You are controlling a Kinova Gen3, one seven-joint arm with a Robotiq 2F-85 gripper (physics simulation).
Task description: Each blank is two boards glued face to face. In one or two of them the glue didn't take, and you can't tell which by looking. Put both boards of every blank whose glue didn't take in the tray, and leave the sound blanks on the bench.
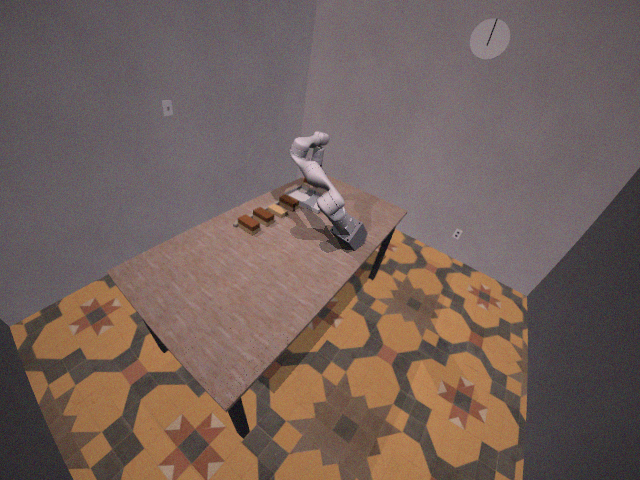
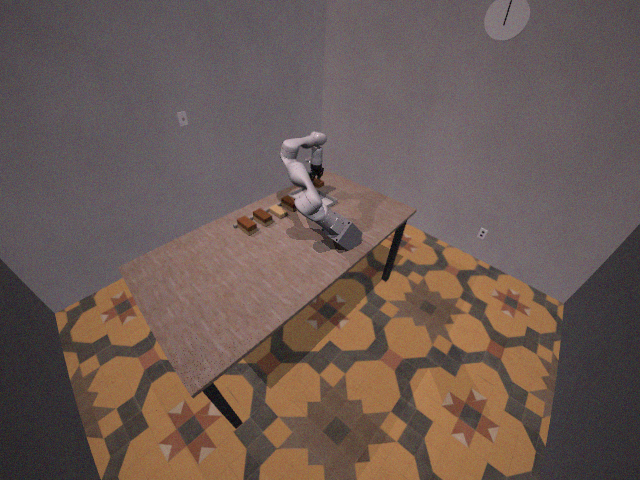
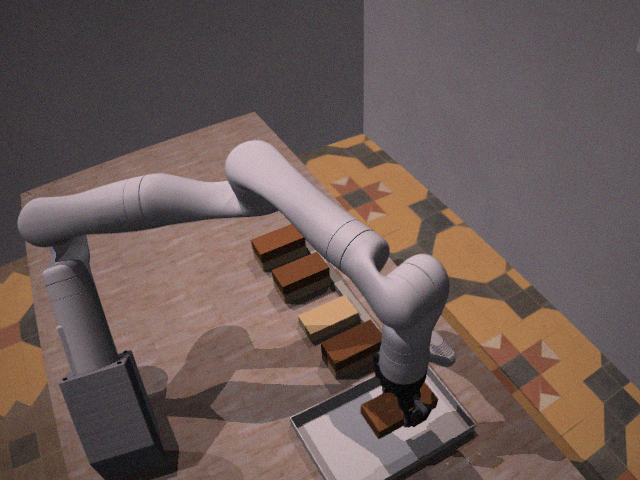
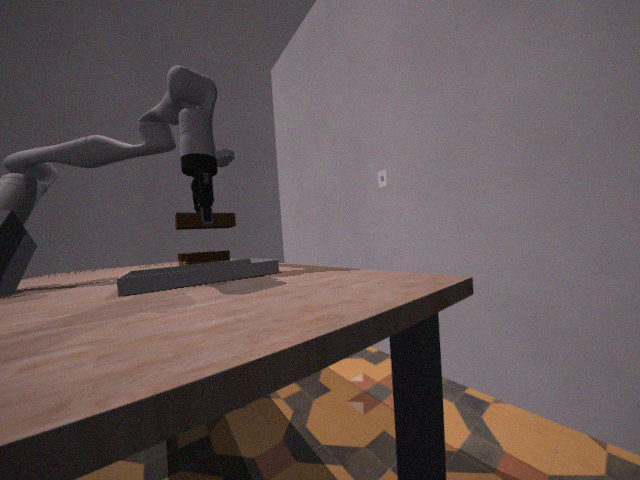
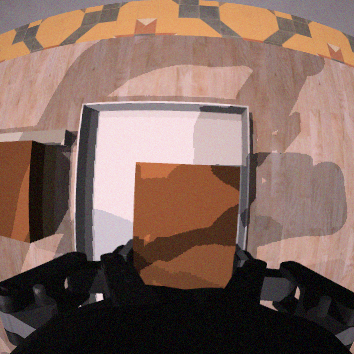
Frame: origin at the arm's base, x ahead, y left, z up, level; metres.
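Where they show: gripper, fingertip midpoint: [image 2: 315, 183] [image 3: 398, 409] [image 4: 205, 226] [image 5: 182, 255]; arm's base, link origin: [image 1: 345, 226] [image 2: 335, 226] [image 3: 96, 365].
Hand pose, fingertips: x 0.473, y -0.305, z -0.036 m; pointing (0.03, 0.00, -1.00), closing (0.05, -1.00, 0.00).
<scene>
Each offset is from my fingertips to the top centre of the thing. "pt": to the spot under its first point. Level surfaces: height alone.
My gripper [image 2: 316, 174] [image 3: 413, 414] [image 4: 206, 217] [image 5: 182, 255] is shut on a brown board {dx +0.001, dy +0.000, dz +0.026 m} [image 3: 378, 416] [image 4: 187, 221] [image 5: 187, 200] and holds it level above the grey-walled tray {dx -0.008, dy +0.029, dz -0.092 m} [image 3: 338, 448] [image 4: 155, 283] [image 5: 115, 145]. A lone pale board {dx +0.016, dy +0.318, dz -0.092 m} [image 1: 277, 209] [image 2: 278, 210] [image 3: 330, 316] lies on the bench. Beside it, nearest the tray, stands a blank {dx +0.021, dy +0.208, dz -0.062 m} [image 3: 351, 342] [image 5: 15, 190], brown board on top of a darker pale one. Two more such blanks, a middle one {dx +0.008, dy +0.446, dz -0.062 m} [image 1: 263, 214] [image 3: 300, 270] and a far one {dx +0.001, dy +0.565, dz -0.062 m} [image 1: 248, 222] [image 3: 279, 242], stand on its other side. The held board hides part of the tray's inside.
A low pale strip [image 3: 351, 298] [image 5: 45, 136] runs along the bench behind the row of boards. The robot's base [image 1: 351, 236] [image 3: 111, 413] stands on the bench {dz -0.122 m} [image 1: 222, 289], across from the row. The bench's edge and corner {pt dx +0.281, dy -0.427, dz -0.132 m} [image 4: 471, 284] show beyond the tray.
</scene>
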